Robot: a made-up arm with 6 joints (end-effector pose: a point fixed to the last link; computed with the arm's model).
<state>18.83 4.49 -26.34 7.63 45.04 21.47</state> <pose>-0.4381 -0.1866 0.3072 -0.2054 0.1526 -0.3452 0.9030</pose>
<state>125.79 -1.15 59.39 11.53 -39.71 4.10</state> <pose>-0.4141 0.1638 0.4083 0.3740 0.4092 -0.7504 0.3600</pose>
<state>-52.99 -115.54 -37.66 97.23 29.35 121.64</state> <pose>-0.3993 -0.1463 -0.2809 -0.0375 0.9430 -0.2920 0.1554</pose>
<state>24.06 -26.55 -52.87 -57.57 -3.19 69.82</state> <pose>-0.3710 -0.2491 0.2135 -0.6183 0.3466 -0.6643 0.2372</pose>
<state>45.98 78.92 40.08 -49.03 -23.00 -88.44</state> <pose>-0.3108 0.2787 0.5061 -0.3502 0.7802 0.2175 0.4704</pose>
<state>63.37 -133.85 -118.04 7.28 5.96 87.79</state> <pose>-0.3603 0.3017 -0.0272 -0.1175 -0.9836 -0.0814 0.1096</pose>
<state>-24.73 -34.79 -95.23 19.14 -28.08 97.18</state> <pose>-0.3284 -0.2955 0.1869 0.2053 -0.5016 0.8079 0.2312</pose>
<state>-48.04 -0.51 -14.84 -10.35 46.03 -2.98</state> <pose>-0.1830 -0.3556 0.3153 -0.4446 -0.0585 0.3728 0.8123</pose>
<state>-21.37 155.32 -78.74 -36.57 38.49 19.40</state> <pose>-0.2950 0.1926 -0.0216 0.5982 0.5413 0.5489 0.2188</pose>
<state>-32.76 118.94 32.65 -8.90 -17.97 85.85</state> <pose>-0.5074 0.3494 0.2708 0.5249 0.8241 0.2101 0.0352</pose>
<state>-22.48 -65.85 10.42 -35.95 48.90 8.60</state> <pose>-0.2361 -0.3694 -0.0851 -0.0792 -0.1151 0.4172 0.8980</pose>
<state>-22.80 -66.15 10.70 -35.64 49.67 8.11</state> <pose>-0.2347 -0.3715 -0.0878 -0.0762 -0.1192 0.4294 0.8920</pose>
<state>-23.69 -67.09 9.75 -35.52 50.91 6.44</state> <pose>-0.2327 -0.3736 -0.0910 -0.0709 -0.1142 0.4537 0.8809</pose>
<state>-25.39 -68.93 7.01 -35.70 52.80 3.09</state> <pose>-0.2296 -0.3759 -0.0940 -0.0618 -0.0957 0.4949 0.8614</pose>
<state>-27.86 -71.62 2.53 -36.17 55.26 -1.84</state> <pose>-0.2247 -0.3794 -0.0952 -0.0482 -0.0636 0.5510 0.8307</pose>
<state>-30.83 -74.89 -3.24 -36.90 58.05 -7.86</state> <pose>-0.2173 -0.3842 -0.0925 -0.0301 -0.0205 0.6152 0.7875</pose>
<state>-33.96 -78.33 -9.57 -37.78 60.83 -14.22</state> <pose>-0.2064 -0.3900 -0.0850 -0.0087 0.0281 0.6783 0.7342</pose>
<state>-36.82 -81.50 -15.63 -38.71 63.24 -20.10</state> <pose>-0.1928 -0.3955 -0.0742 0.0133 0.0753 0.7310 0.6780</pose>
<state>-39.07 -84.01 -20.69 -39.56 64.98 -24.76</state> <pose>-0.1791 -0.3990 -0.0627 0.0325 0.1153 0.7679 0.6292</pose>
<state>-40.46 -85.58 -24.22 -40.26 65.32 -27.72</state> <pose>-0.1695 -0.3987 -0.0525 0.0464 0.1461 0.7848 0.6005</pose>
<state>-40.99 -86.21 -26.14 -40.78 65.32 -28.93</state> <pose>-0.1653 -0.3971 -0.0460 0.0521 0.1634 0.7894 0.5895</pose>
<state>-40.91 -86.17 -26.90 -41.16 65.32 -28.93</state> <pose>-0.1654 -0.3952 -0.0428 0.0514 0.1701 0.7874 0.5903</pose>
